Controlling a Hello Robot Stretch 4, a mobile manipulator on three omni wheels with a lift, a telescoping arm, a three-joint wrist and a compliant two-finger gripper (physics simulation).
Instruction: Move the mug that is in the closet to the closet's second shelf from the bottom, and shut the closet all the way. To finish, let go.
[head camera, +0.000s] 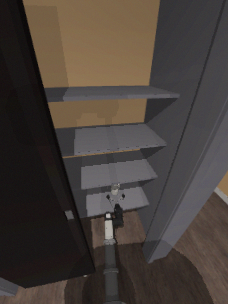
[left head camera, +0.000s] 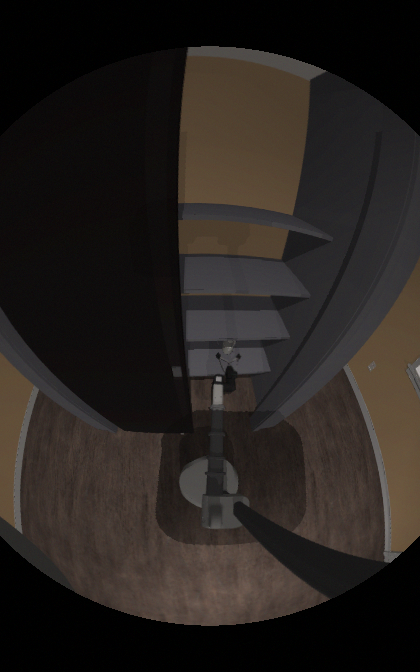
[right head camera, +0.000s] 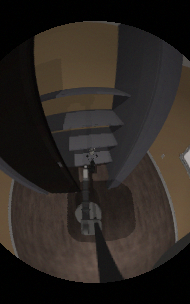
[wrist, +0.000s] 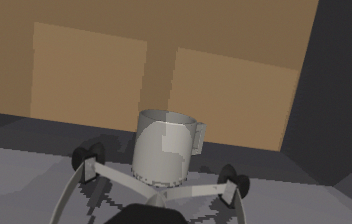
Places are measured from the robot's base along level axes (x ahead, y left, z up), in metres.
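Pixels of known places: gripper, fingertip midpoint: (head camera: 115, 194) (left head camera: 227, 353) (right head camera: 91, 154) (wrist: 162, 166).
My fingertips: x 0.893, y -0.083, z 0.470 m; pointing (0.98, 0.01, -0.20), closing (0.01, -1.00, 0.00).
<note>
Ahead of a thing's pixels: the offset from my fingertips to its top centre. "pt": to the spot under its first point. Level surfaces: height alone.
A light grey mug {pt dx +0.093, dy -0.008, dz -0.017 m} (head camera: 115, 188) (left head camera: 228, 346) (right head camera: 92, 150) (wrist: 163, 150) stands upright, handle to the right in the wrist view, on what looks like the lowest visible shelf {dz -0.040 m} (head camera: 137, 199) (left head camera: 199, 361) (wrist: 30, 185). My gripper (head camera: 116, 197) (left head camera: 228, 356) (wrist: 162, 166) is open, its fingertips wide apart on either side of the mug's near side, with gaps to both. The second shelf from the bottom {pt dx -0.026, dy +0.007, dz +0.341 m} (head camera: 115, 171) (left head camera: 235, 324) (right head camera: 90, 142) is above. The dark closet door (head camera: 40, 175) (left head camera: 100, 250) covers the closet's left part; the right part is open.
A small handle {pt dx -0.481, dy +0.258, dz +0.510 m} (head camera: 69, 215) (left head camera: 177, 371) sits near the door's right edge. The grey right side panel (head camera: 185, 150) (left head camera: 345, 240) borders the opening. My arm (head camera: 110, 260) (left head camera: 216, 445) reaches through the opening, right of the door edge. Higher shelves {pt dx -0.100, dy +0.048, dz +0.951 m} (head camera: 110, 93) (left head camera: 235, 212) span the closet.
</note>
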